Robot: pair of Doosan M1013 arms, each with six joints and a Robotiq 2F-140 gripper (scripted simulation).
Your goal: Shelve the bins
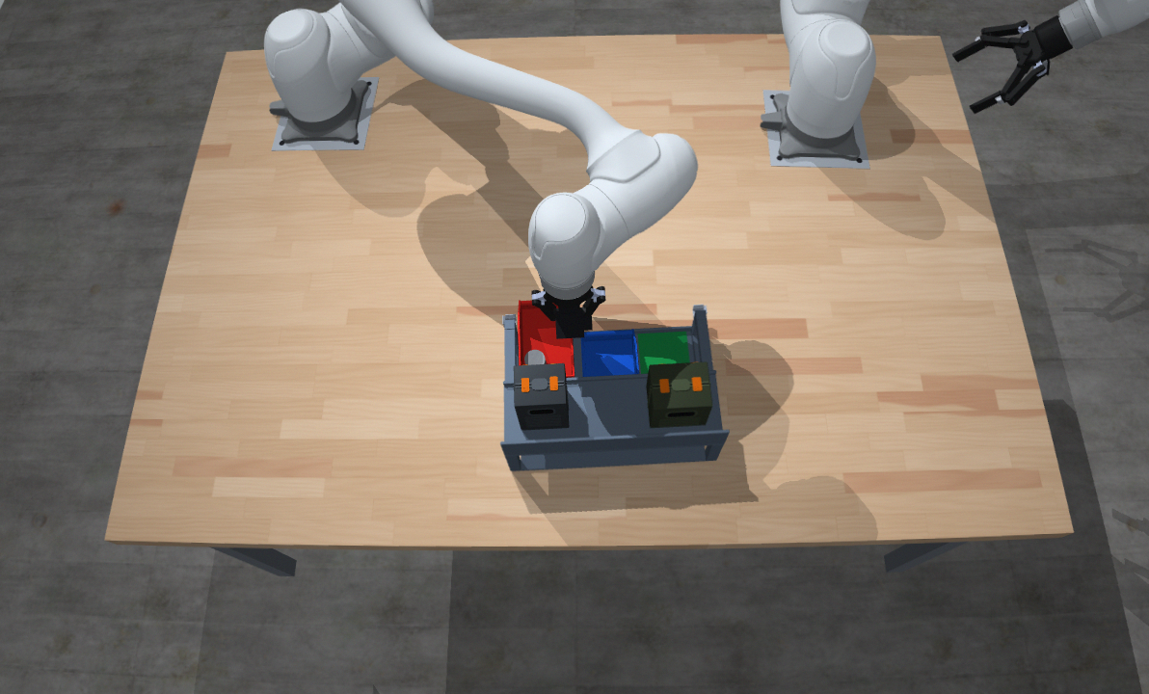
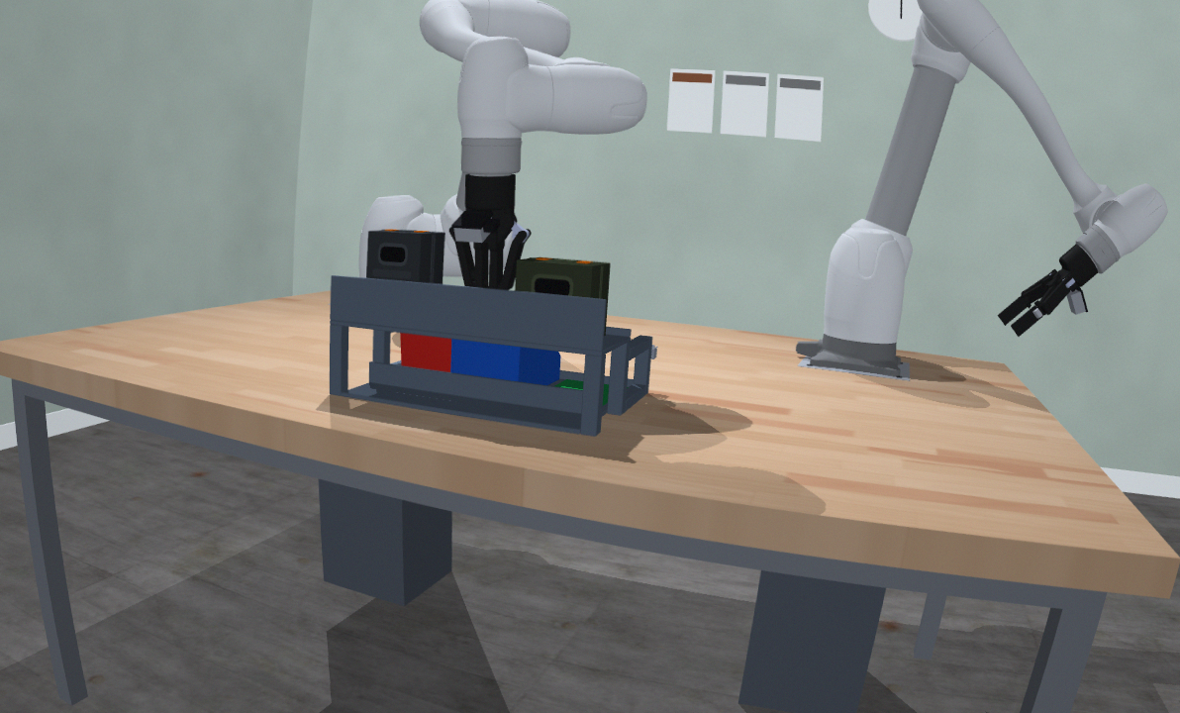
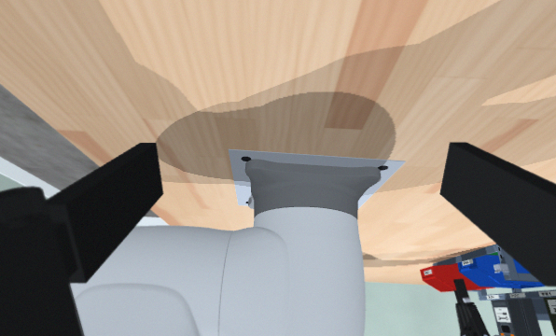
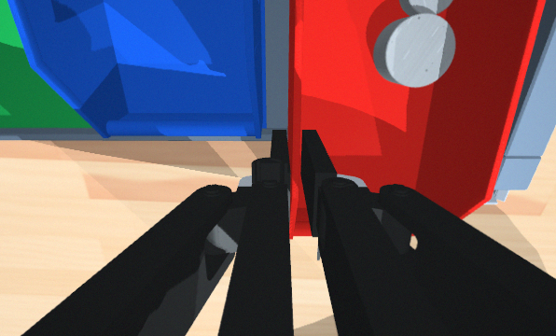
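Observation:
The red bin lies 2 cm ahead of my right hand, 5 cm to the right of it and 4 cm below it. The rest, counted from my right hand: blue bin (7 cm ahead, 8 cm to the left, 5 cm below); then grey shelf (10 cm ahead, 8 cm to the left, 3 cm below).

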